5 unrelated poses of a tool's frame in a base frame.
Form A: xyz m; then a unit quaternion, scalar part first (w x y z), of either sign.
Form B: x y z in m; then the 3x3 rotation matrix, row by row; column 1 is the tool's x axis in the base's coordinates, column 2 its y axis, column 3 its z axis. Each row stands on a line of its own. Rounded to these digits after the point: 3 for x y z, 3 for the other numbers.
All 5 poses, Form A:
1: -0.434 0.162 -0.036 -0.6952 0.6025 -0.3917 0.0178
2: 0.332 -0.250 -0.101 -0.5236 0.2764 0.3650 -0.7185
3: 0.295 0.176 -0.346 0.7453 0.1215 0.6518 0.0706
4: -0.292 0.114 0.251 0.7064 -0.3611 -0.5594 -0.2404
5: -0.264 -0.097 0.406 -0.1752 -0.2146 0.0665 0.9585
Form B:
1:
-0.434 0.162 -0.036
0.693 -0.447 0.566
-0.497 0.273 0.824
-0.523 -0.852 -0.033

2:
0.332 -0.250 -0.101
-0.299 -0.551 -0.779
0.954 -0.185 -0.235
-0.015 -0.814 0.581

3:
0.295 0.176 -0.346
0.140 0.053 0.989
0.264 0.961 -0.089
-0.954 0.273 0.121

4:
-0.292 0.114 0.251
0.259 0.744 -0.617
0.064 0.624 0.779
0.964 -0.241 0.113

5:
-0.264 -0.097 0.406
-0.846 0.307 -0.435
-0.364 -0.930 0.052
-0.388 0.203 0.899

